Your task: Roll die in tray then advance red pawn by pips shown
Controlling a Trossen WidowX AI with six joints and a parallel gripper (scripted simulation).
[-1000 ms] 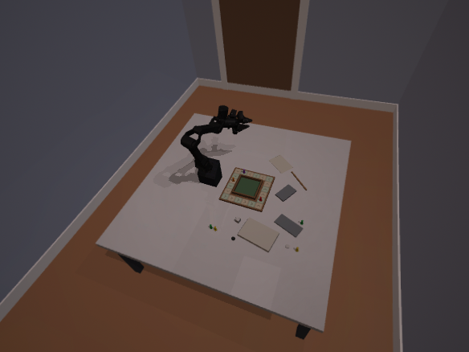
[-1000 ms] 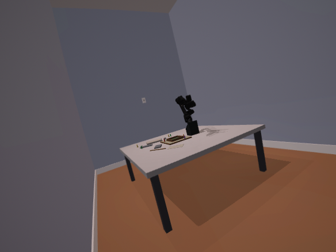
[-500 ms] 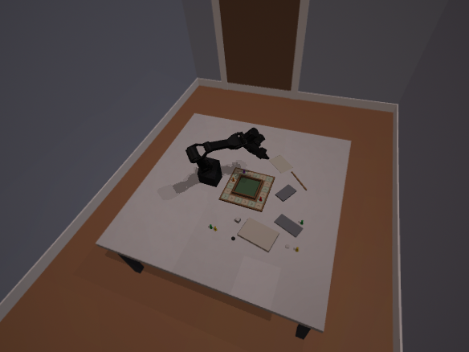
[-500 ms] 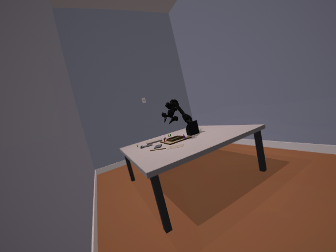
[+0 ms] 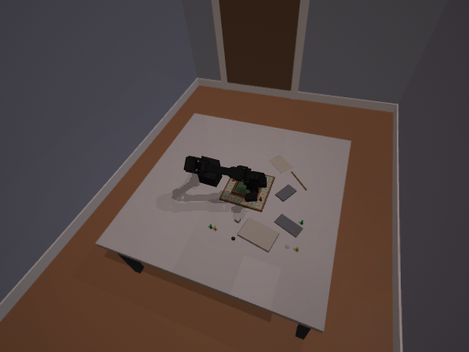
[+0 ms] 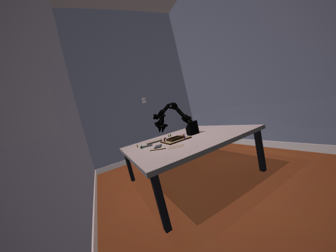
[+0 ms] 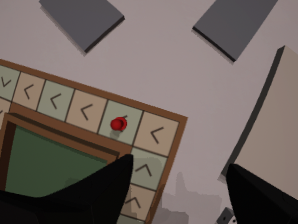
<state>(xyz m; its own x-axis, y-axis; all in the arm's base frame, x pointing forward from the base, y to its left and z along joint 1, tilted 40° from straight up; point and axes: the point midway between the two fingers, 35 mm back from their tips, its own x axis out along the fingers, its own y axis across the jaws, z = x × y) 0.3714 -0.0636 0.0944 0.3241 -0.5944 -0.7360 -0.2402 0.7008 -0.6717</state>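
Now: the die 120 mm to the right of my gripper tip, 110 mm below it and 80 mm behind it. Round my gripper tip: red pawn: 100 mm below, 60 mm to the left; then green felt tray: 120 mm to the left, 120 mm below, 110 mm behind; then black disc: 240 mm to the right, 120 mm below, 60 mm behind.
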